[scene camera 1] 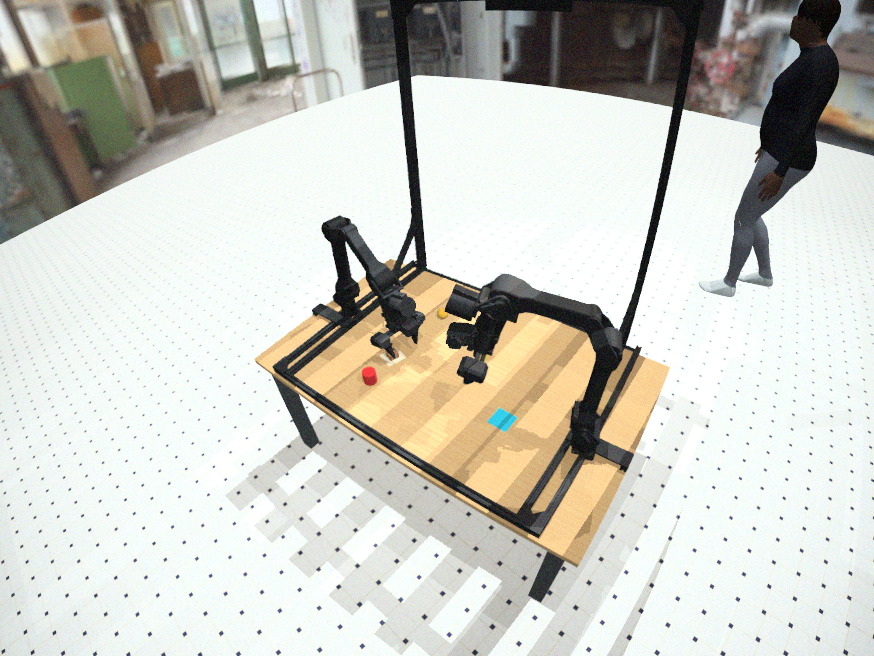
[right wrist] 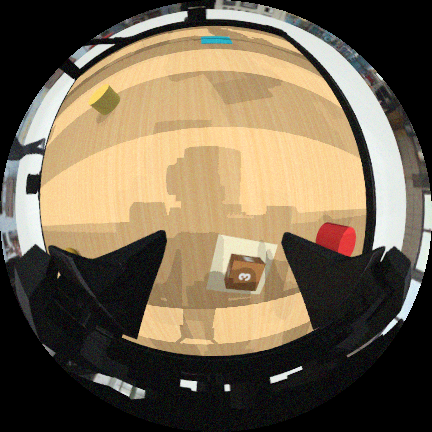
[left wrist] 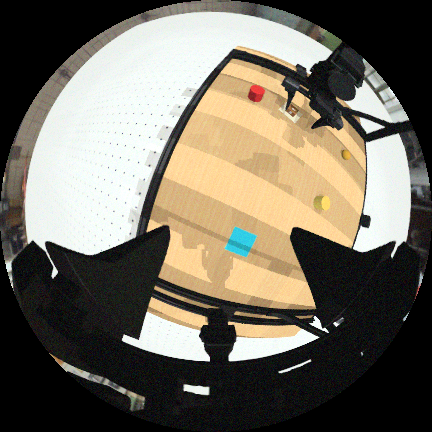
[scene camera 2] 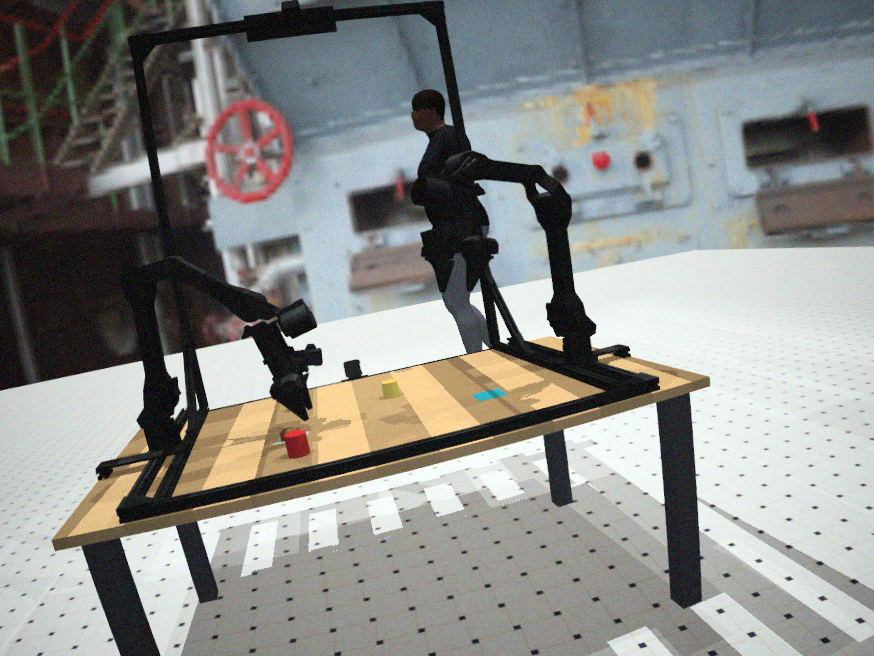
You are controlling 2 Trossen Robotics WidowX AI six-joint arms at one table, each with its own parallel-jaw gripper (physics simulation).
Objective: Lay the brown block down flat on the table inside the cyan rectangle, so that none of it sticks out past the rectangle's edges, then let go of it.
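Places are measured from the left arm's base along level axes (x right, y ahead, z up), in metres.
Where they show: left gripper, between the fingertips: [left wrist: 233,232] [scene camera 2: 455,291]; right gripper, between the fingertips: [scene camera 1: 405,350] [right wrist: 226,237] [left wrist: 298,117] [scene camera 2: 308,414]; left arm's base, origin of its link: [scene camera 1: 583,445] [left wrist: 217,314] [scene camera 2: 579,360]; right arm's base, origin of its link: [scene camera 1: 349,311] [left wrist: 311,82] [scene camera 2: 165,447].
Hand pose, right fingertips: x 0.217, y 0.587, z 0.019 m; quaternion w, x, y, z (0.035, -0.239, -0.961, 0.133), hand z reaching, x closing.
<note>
Each offset is from my right fingertips to the top centre of the thing. "spot": to the spot under its first point.
The brown block {dz -0.019, dx +0.001, dy +0.050 m} [left wrist: 292,110] [right wrist: 244,274] bears a white 3 on its top face and rests on a pale square {spot: dz -0.037, dx +0.012, dy +0.020 m} [right wrist: 220,250]; a right finger partly hides it in scene camera 1. My right gripper [scene camera 1: 404,348] [scene camera 2: 304,415] [left wrist: 298,117] [right wrist: 226,237] is open and empty, pointing down above the table near the block. In the right wrist view the block sits between the fingers, nearer the right-hand one. The cyan rectangle {spot: dz -0.037, dx -0.170, dy -0.348 m} [scene camera 1: 501,420] [scene camera 2: 489,395] [left wrist: 241,242] [right wrist: 216,40] has nothing on it. My left gripper [scene camera 2: 465,288] [left wrist: 233,232] is open and empty, high above the table.
A red cylinder {dz +0.004, dx -0.119, dy +0.079 m} [scene camera 1: 369,376] [scene camera 2: 297,443] [left wrist: 256,93] [right wrist: 336,239] stands near the block. A yellow cylinder {dz +0.001, dx +0.070, dy -0.240 m} [scene camera 2: 389,388] [left wrist: 322,203] [right wrist: 104,100] and a small orange-yellow object {dz +0.001, dx +0.231, dy -0.054 m} [scene camera 1: 442,312] [left wrist: 346,154] are farther back. A black frame borders the table.
</note>
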